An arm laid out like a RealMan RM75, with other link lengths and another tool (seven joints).
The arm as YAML. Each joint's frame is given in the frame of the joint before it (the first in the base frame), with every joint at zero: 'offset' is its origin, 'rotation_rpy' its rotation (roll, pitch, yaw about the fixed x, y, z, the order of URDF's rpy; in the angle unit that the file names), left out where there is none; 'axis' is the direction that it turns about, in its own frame. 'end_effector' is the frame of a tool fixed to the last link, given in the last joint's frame.
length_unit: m
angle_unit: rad
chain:
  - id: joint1
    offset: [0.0, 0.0, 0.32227]
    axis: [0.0, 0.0, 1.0]
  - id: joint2
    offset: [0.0, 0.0, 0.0]
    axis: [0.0, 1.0, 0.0]
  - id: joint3
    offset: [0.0, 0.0, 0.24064]
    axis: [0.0, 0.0, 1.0]
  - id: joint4
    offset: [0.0, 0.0, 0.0]
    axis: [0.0, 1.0, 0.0]
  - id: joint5
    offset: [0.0, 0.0, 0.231]
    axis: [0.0, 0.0, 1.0]
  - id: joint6
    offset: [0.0, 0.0, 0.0]
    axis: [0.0, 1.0, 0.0]
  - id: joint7
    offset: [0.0, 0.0, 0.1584]
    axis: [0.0, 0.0, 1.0]
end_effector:
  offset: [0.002, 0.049, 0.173]
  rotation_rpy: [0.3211, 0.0, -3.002]
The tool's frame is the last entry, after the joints.
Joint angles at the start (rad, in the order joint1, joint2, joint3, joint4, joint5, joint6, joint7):
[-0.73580, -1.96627, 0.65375, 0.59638, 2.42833, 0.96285, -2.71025]
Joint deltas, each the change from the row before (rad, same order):
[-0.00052, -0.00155, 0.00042, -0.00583, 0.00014, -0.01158, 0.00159]
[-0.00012, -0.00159, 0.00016, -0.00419, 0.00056, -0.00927, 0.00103]
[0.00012, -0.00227, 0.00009, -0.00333, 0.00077, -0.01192, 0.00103]
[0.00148, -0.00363, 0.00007, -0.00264, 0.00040, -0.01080, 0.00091]
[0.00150, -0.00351, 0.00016, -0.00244, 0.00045, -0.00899, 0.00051]
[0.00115, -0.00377, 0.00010, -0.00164, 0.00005, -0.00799, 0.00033]
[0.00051, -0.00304, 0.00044, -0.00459, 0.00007, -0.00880, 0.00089]
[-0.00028, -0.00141, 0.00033, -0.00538, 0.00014, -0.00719, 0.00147]
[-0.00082, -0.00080, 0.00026, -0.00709, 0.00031, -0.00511, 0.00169]
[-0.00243, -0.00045, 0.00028, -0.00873, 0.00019, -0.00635, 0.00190]
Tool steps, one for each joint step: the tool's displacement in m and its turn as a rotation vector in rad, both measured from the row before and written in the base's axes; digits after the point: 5 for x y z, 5 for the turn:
[-0.00176, 0.00088, -0.00082, 0.00436, 0.00297, 0.00272]
[-0.00154, 0.00061, -0.00069, 0.00354, 0.00249, 0.00250]
[-0.00183, 0.00115, -0.00026, 0.00595, 0.00375, 0.00260]
[-0.00193, 0.00039, -0.00102, 0.00474, 0.00214, 0.00352]
[-0.00170, 0.00004, -0.00125, 0.00336, 0.00135, 0.00349]
[-0.00109, 0.00011, -0.00127, 0.00314, 0.00055, 0.00272]
[-0.00141, -0.00017, -0.00181, 0.00185, 0.00082, 0.00327]
[-0.00126, -0.00014, -0.00144, 0.00085, 0.00132, 0.00236]
[-0.00107, -0.00075, -0.00213, -0.00188, 0.00033, 0.00240]
[-0.00061, -0.00034, -0.00225, -0.00177, 0.00055, 0.00167]

